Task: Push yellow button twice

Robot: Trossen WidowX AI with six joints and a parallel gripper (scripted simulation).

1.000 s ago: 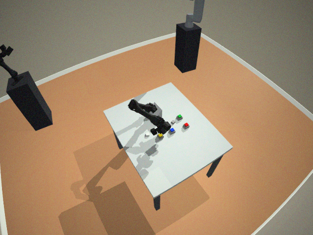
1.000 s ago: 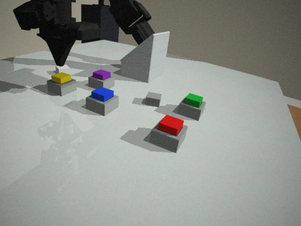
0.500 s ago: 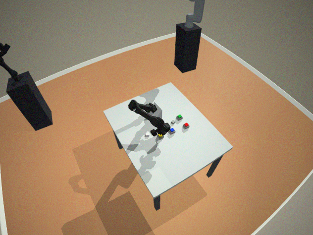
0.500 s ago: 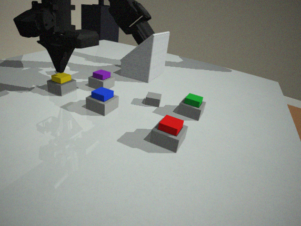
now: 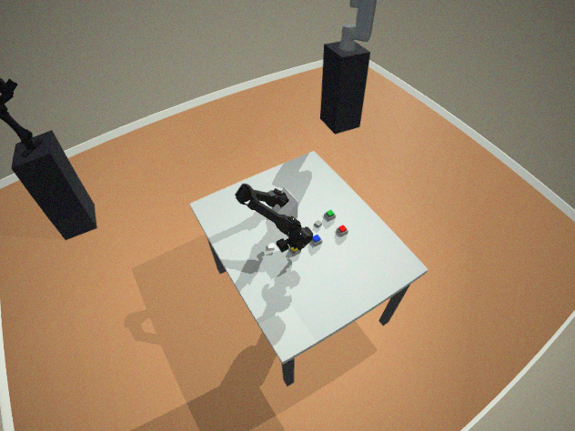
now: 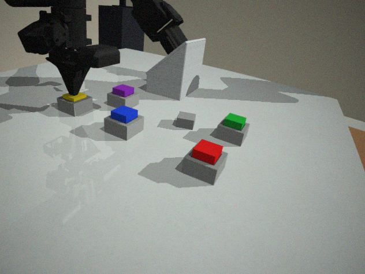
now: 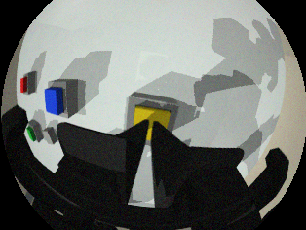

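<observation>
Now: the yellow button 1 cm below my gripper tip. From my gripper tip the other things lie so: purple button: 9 cm behind, 5 cm to the left; blue button: 13 cm to the left, 1 cm behind; small grey block: 20 cm to the left, 10 cm behind, 2 cm below.
</observation>
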